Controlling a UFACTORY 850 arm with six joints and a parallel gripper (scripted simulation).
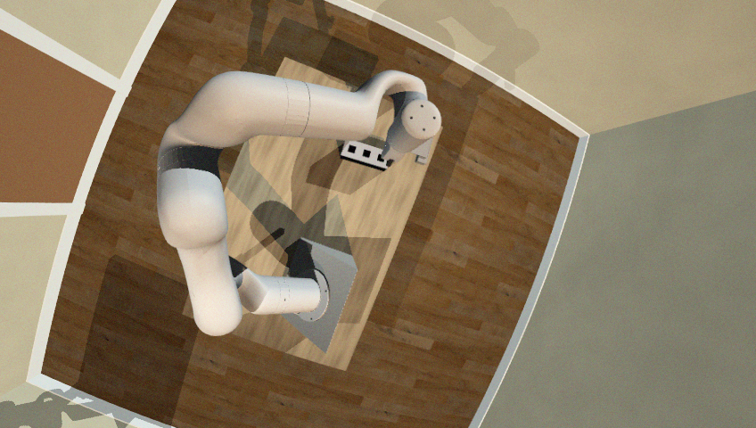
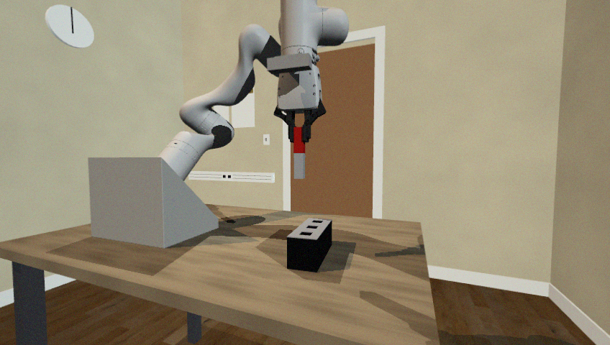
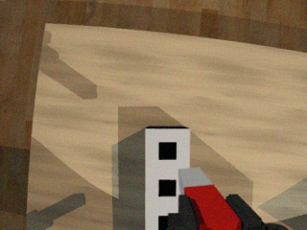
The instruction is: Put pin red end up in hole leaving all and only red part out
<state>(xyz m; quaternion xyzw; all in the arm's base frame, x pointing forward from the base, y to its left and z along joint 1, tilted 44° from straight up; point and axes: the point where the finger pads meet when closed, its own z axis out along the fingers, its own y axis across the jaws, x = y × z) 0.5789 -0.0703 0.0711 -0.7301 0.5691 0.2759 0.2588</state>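
Right now my hand is 1 cm short of the black block, 5 cm to the right of it and 27 cm above it. Also, from my hand: pin: 2 cm below.
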